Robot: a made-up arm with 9 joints. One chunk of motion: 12 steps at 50 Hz.
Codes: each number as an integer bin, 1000 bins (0 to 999) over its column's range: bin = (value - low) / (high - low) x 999, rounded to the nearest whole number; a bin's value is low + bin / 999 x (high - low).
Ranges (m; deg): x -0.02..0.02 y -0.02..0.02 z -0.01..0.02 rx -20..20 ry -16..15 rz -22..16
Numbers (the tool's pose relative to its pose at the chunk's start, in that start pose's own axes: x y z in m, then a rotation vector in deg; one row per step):
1: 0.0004 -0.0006 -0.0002 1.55 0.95 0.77
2: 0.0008 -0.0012 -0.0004 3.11 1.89 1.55
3: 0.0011 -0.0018 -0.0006 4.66 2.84 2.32
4: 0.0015 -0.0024 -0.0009 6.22 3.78 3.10
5: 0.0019 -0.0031 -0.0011 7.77 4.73 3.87
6: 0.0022 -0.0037 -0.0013 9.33 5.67 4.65
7: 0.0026 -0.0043 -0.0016 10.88 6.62 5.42
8: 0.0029 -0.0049 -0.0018 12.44 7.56 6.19
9: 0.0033 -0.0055 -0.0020 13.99 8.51 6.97
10: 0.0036 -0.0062 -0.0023 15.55 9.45 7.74
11: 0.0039 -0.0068 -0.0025 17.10 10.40 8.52
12: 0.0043 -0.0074 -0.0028 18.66 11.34 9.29
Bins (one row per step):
1: 509 485 326 538 546 599
2: 519 470 320 577 577 619
3: 527 455 313 616 607 639
4: 537 440 303 655 637 660
5: 547 422 296 694 668 680
6: 554 407 290 733 698 701
7: 564 392 280 771 729 721
8: 572 377 273 810 759 741
9: 582 362 266 849 790 762
10: 589 345 256 888 820 782
11: 597 330 250 927 851 802
12: 607 315 240 966 881 823

